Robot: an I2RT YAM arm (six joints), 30 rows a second.
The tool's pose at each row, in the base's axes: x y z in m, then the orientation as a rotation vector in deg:
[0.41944, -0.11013, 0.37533, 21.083, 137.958, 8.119]
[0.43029, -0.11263, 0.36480, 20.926, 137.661, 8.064]
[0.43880, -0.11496, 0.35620, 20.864, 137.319, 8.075]
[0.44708, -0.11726, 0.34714, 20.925, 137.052, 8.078]
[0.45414, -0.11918, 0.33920, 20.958, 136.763, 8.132]
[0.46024, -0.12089, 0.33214, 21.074, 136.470, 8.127]
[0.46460, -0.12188, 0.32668, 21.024, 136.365, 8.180]
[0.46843, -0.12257, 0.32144, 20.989, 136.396, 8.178]
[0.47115, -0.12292, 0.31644, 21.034, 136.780, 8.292]
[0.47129, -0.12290, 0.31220, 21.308, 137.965, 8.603]
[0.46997, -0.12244, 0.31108, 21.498, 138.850, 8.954]
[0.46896, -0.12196, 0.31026, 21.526, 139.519, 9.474]
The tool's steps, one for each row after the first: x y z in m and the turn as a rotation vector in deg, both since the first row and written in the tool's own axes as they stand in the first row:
[-0.00206, -0.00203, 0.01505, -0.050, -0.310, -0.108]
[-0.00357, -0.00405, 0.02711, -0.127, -0.648, -0.127]
[-0.00462, -0.00618, 0.03937, -0.153, -0.905, -0.064]
[-0.00537, -0.00799, 0.04999, -0.226, -1.178, -0.006]
[-0.00591, -0.00965, 0.05931, -0.234, -1.459, 0.096]
[-0.00596, -0.01070, 0.06629, -0.301, -1.557, 0.081]
[-0.00569, -0.01154, 0.07276, -0.305, -1.529, 0.053]
[-0.00465, -0.01225, 0.07832, -0.315, -1.132, 0.090]
[-0.00211, -0.01304, 0.08162, -0.278, 0.096, 0.291]
[-0.00032, -0.01312, 0.08161, -0.336, 1.031, 0.461]
[0.00106, -0.01306, 0.08158, -0.591, 1.769, 0.573]

